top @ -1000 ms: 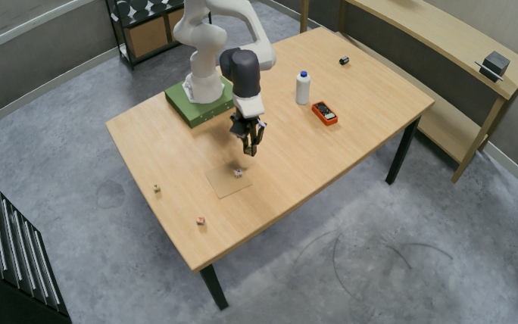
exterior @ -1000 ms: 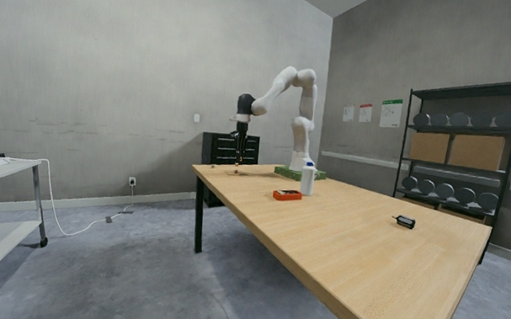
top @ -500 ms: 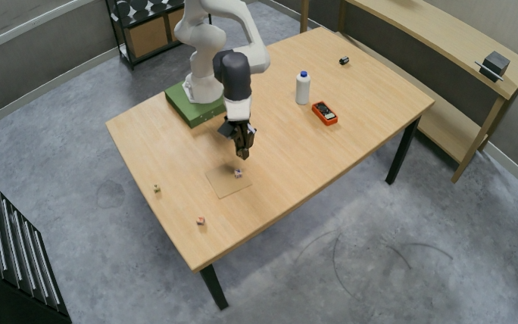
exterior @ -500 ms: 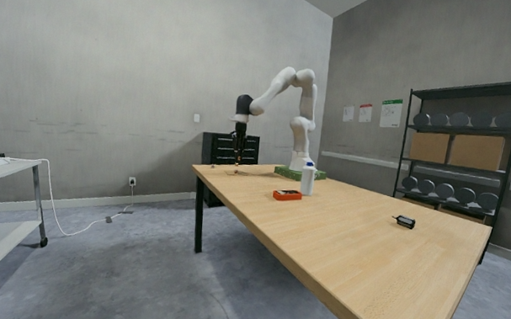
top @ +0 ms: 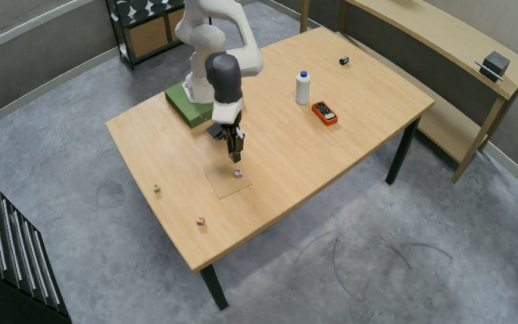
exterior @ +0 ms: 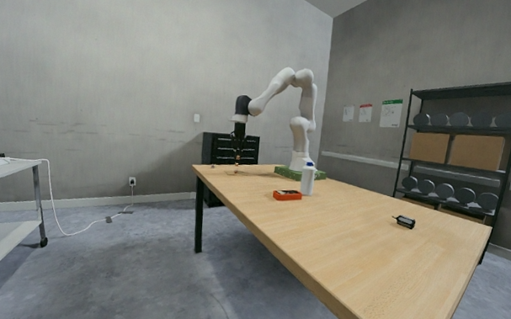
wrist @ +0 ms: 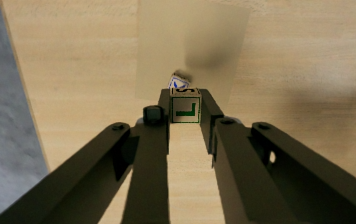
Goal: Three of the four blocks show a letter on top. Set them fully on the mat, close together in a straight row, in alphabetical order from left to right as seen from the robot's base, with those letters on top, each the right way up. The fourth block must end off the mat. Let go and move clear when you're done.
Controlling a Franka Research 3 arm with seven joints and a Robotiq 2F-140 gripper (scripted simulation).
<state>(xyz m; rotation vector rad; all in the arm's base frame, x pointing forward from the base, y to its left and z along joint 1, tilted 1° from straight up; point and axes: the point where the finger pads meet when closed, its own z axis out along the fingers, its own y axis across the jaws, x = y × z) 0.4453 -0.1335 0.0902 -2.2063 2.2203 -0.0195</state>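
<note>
My gripper is now 10 mm past the tan mat, 30 mm to the left of it and 140 mm above it. Also, from my hand: white bottle: 180 mm behind, 490 mm to the left, 60 mm below; block: 20 mm below; orange meter: 40 mm behind, 510 mm to the left, 120 mm below.
</note>
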